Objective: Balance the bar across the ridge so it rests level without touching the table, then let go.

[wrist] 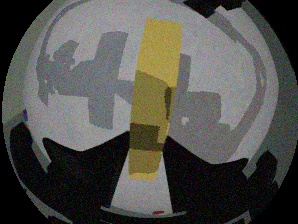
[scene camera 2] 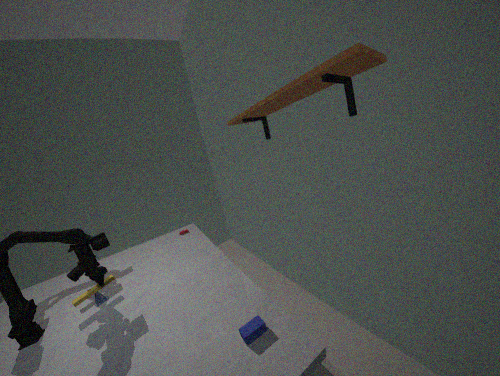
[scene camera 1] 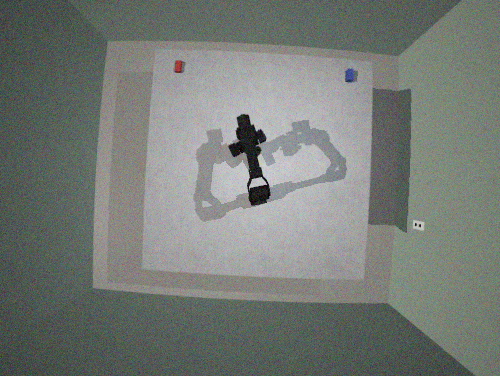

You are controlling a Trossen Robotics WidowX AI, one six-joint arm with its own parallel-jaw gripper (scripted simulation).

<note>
In view: my gripper [wrist: 147,137] and a yellow bar [wrist: 155,80].
</note>
